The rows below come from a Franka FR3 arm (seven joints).
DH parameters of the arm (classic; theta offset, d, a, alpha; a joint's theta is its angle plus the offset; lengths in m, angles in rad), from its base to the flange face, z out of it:
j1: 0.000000 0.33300 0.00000 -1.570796
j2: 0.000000 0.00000 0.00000 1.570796
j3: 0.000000 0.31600 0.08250 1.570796
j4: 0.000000 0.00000 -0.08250 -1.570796
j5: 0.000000 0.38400 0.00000 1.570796
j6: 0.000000 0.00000 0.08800 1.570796
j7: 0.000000 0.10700 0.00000 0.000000
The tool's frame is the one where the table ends.
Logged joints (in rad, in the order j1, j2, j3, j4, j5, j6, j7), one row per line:
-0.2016 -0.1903 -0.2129 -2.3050 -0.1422 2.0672 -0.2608
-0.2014 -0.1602 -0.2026 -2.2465 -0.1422 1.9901 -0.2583
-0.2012 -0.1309 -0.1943 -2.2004 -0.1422 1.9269 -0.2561
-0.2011 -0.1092 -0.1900 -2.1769 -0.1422 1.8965 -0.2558
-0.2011 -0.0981 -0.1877 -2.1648 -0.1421 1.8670 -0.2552
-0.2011 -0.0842 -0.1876 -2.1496 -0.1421 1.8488 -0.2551
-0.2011 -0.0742 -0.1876 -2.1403 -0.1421 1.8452 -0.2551
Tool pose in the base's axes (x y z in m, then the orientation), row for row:
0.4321 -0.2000 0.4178 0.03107 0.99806 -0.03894 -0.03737
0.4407 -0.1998 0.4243 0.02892 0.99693 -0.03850 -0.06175
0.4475 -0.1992 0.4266 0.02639 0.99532 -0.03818 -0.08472
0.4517 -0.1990 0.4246 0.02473 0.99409 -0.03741 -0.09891
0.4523 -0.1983 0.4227 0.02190 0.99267 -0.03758 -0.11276
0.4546 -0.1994 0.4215 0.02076 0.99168 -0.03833 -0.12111
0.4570 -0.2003 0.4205 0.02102 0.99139 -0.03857 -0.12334
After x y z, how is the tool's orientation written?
As a quaternion, w x y z.
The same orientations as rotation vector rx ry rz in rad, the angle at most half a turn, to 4 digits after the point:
3.0750 -0.1200 -0.1151
3.0756 -0.1188 -0.1905
3.0754 -0.1180 -0.2618
3.0748 -0.1157 -0.3059
3.0758 -0.1164 -0.3494
3.0749 -0.1189 -0.3755
3.0735 -0.1196 -0.3824

